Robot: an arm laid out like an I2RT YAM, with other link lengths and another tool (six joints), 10 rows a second.
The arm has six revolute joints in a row. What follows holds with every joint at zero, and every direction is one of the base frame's.
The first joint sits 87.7 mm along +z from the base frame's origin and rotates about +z.
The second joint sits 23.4 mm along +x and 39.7 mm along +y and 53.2 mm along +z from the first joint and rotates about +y.
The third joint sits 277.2 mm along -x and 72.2 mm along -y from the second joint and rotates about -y.
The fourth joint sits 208.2 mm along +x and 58.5 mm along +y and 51 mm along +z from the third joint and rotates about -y.
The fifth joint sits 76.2 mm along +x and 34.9 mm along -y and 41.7 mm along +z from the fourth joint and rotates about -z.
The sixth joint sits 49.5 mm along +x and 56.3 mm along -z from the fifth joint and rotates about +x.
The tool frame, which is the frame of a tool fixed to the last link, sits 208 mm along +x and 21 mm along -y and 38 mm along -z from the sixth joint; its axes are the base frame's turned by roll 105.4, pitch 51.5 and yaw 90 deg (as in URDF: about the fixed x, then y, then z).
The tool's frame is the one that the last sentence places.
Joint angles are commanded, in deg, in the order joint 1, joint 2, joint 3, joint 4, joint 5, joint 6. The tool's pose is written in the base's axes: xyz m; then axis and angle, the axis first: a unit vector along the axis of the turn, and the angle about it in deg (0 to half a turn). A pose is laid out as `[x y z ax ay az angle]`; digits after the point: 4 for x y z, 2 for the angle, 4 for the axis.
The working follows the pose.
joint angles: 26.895 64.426 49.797 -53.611 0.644 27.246
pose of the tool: [0.1735 0.0733 0.0563 0.3440 0.9389 0.0075 169.76]
Where each joint sits with the arm in this pose, in the base's axes (m; each line is computed from the numbers above, not from the rounded line before):
joint 1: 0.0000 0.0000 0.0877
joint 2: 0.0029 0.0460 0.1409
joint 3: -0.0711 -0.0725 0.3909
joint 4: 0.0935 0.0766 0.3877
joint 5: 0.1691 0.0758 0.3324
joint 6: 0.1390 0.0599 0.2656
the tool: 0.1735 0.0733 0.0563

